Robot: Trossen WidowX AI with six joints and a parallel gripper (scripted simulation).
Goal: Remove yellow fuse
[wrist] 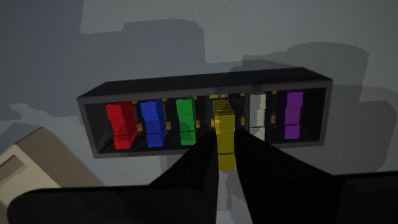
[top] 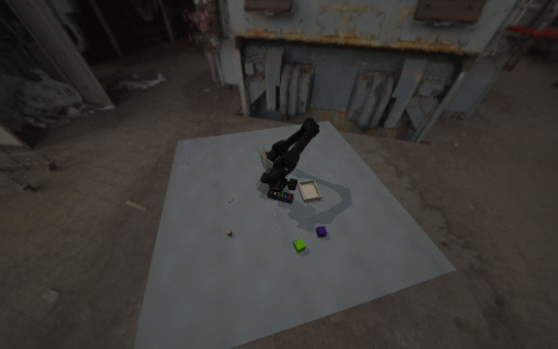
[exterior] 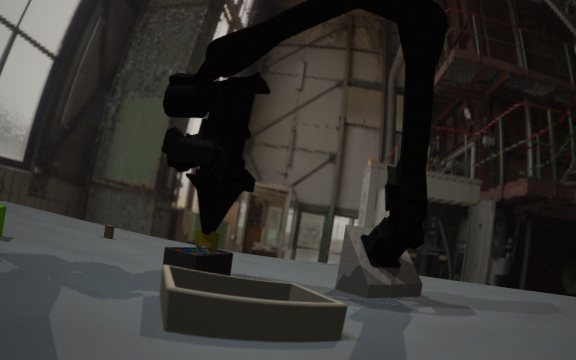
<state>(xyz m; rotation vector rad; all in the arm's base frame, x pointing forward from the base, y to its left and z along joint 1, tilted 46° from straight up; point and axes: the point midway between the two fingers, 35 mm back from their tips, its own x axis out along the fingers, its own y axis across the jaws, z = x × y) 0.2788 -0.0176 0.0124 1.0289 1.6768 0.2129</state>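
Right now my gripper tip is 10 mm short of the green fuse, 20 mm to the right of it and 40 mm above it. The rest, counted from my gripper tip: white fuse: 10 mm behind, 20 mm to the right, 40 mm below; then purple fuse: 20 mm behind, 40 mm to the right, 40 mm below; then yellow fuse: 10 mm below.
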